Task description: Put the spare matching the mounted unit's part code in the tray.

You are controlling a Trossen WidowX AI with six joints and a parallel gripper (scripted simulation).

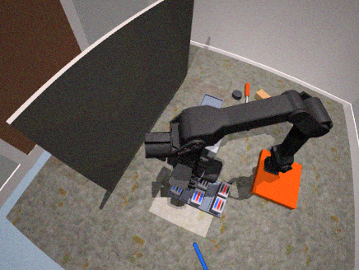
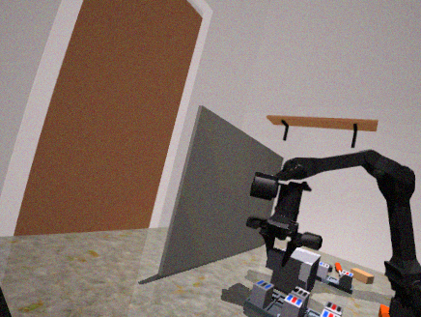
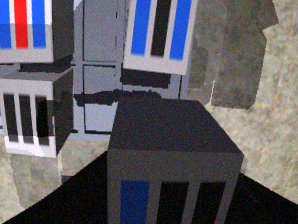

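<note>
Right now my gripper tip is 360 mm to the left of the grey-blue tray and 90 mm above it. Round my gripper tip: mounted unit (160 mm to the right, 40 mm below, 30 mm behind); then blue pen (250 mm to the left, 160 mm behind, 90 mm below); then tall grey panel (210 mm ahead, 190 mm to the right, 130 mm above).
</note>
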